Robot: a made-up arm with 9 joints.
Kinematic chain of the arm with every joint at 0, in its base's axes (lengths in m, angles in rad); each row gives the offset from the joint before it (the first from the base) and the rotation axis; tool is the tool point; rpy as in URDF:
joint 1: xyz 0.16 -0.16 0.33 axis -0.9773 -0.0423 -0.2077
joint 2: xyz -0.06 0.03 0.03 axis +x
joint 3: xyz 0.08 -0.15 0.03 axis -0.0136 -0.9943 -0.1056
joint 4: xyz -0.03 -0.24 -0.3 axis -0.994 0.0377 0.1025
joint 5: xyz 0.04 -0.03 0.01 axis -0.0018 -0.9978 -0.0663
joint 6: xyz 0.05 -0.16 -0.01 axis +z
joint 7: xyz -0.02 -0.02 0 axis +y
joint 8: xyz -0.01 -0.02 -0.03 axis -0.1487 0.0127 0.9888
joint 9: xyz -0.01 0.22 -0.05 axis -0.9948 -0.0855 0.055
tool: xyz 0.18 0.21 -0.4 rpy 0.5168 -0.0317 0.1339
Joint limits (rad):
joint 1: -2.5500..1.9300
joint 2: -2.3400..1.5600
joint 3: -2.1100..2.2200
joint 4: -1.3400..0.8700
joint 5: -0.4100..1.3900
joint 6: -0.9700..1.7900
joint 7: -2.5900..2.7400
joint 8: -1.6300..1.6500
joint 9: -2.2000..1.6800
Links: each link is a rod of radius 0.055 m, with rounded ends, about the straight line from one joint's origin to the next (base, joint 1, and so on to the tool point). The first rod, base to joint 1, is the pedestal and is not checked.
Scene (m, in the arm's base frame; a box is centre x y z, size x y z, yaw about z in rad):
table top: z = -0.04
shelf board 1: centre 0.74 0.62 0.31 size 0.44 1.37 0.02 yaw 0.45
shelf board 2: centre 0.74 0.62 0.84 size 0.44 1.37 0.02 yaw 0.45
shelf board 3: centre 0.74 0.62 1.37 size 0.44 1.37 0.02 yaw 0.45
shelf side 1: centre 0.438 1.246 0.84 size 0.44 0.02 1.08 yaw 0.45
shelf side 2: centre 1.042 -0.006 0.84 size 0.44 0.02 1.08 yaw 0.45
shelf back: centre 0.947 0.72 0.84 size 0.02 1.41 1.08 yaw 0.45
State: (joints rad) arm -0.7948 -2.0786 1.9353 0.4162 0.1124 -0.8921 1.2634 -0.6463 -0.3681
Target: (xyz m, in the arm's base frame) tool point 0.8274 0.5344 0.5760
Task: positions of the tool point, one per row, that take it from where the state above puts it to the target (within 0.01 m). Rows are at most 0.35 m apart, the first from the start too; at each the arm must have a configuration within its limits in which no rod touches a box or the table.
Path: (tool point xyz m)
1: 0.6296 0.2393 1.0893
2: 0.4666 0.1458 1.0872
3: 0.4532 0.3089 0.8331
4: 0.4106 0.3331 0.5760
5: 0.6492 0.4486 0.5573
6: 0.8274 0.5344 0.5760

